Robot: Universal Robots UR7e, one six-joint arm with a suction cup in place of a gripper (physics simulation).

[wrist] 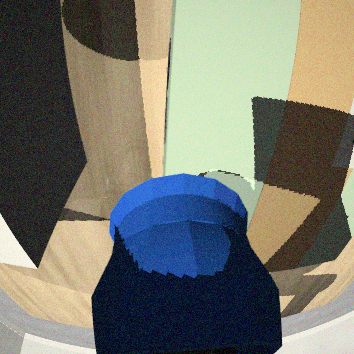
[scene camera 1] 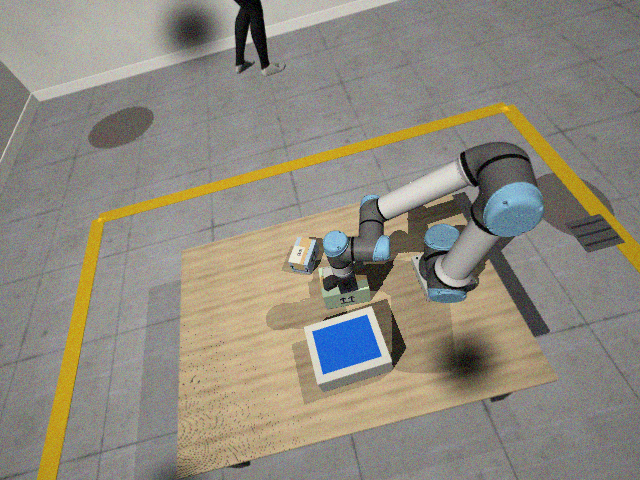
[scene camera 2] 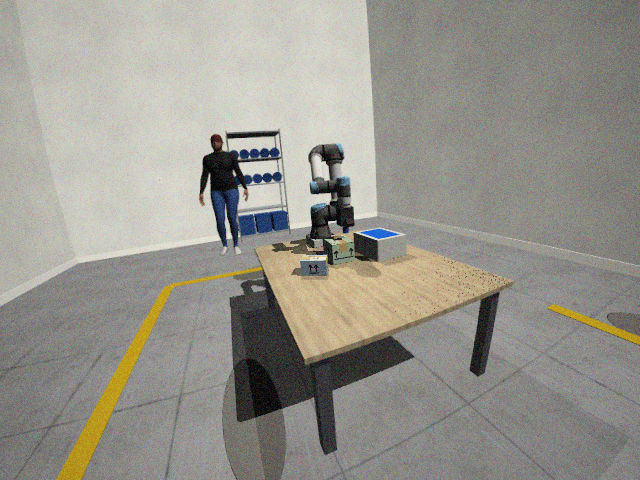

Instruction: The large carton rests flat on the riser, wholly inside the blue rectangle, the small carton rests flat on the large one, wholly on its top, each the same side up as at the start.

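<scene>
The large carton, pale green with tan tape, stands flat on the table beside the riser, its printed arrows up. My suction cup is blue and points down a small gap above the large carton's top, holding nothing; in scene camera 1 the arm's tool hides it. The small carton, light blue with a tan and white top, stands flat on the table, arrows up. The riser is a grey-white block with the blue rectangle on its top, bare.
The wooden table bears the cartons, the riser and the arm's base. The riser stands close beside the large carton, and the small carton is on its other side. A person stands by a shelf unit beyond the table.
</scene>
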